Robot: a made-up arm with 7 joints. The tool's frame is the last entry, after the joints.
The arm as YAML. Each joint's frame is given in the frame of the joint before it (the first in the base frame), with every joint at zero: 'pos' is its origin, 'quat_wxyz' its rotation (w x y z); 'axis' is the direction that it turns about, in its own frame. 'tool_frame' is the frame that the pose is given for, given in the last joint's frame.
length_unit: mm
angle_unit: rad
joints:
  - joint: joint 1
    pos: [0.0, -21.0, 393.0]
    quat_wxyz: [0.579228, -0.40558, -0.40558, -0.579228]
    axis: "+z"
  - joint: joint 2
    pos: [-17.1, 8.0, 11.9]
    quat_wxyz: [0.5, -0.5, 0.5, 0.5]
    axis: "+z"
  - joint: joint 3
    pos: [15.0, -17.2, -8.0]
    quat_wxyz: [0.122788, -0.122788, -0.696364, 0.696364]
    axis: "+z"
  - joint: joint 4
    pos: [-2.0, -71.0, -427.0]
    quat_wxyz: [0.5, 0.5, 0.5, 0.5]
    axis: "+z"
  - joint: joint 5
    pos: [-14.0, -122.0, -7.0]
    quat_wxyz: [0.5, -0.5, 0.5, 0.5]
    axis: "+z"
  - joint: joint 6
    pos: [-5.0, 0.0, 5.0]
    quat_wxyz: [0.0, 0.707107, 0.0, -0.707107]
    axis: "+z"
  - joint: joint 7
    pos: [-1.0, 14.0, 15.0]
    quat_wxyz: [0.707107, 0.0, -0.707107, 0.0]
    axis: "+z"
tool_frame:
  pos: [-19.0, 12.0, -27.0]
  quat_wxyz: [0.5, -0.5, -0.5, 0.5]
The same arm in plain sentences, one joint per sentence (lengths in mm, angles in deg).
The arm has seven revolute joints in a row. What follows holds with every joint at zero, and every direction is one of the base frame's. The first joint lies 21 mm along -y and 393 mm along +z from the base frame's origin and rotates about the direction (0, 0.9397, 0.342). The second joint lies 8 mm along +x and 17 mm along +y and 12 mm along -z from the first joint and rotates about +x. The third joint lies 8 mm along -x and 20 mm along -y and 11 mm along +z from the second joint and rotates about +z. The fourth joint lies 71 mm along +x and 2 mm along -y and 427 mm along -z from the third joint and rotates about +y. The fifth joint lies 14 mm along +x and 7 mm along -y and 122 mm along -z from the fourth joint and rotates about +z. The sixth joint lies 5 mm along +y and 5 mm along +z from the fifth joint and rotates about +y. The seventh joint lies 14 mm along -x and 15 mm along +y and 1 mm along +z from the sixth joint and rotates about +z. The tool frame, which is the frame that the pose is given for, lies 12 mm along -x and 19 mm along -y and 27 mm along -z from the seventh joint; its axes are the base frame's turned by roll -90, pitch 0 and yaw 180 deg (as in URDF: about the fixed x, then y, then z).
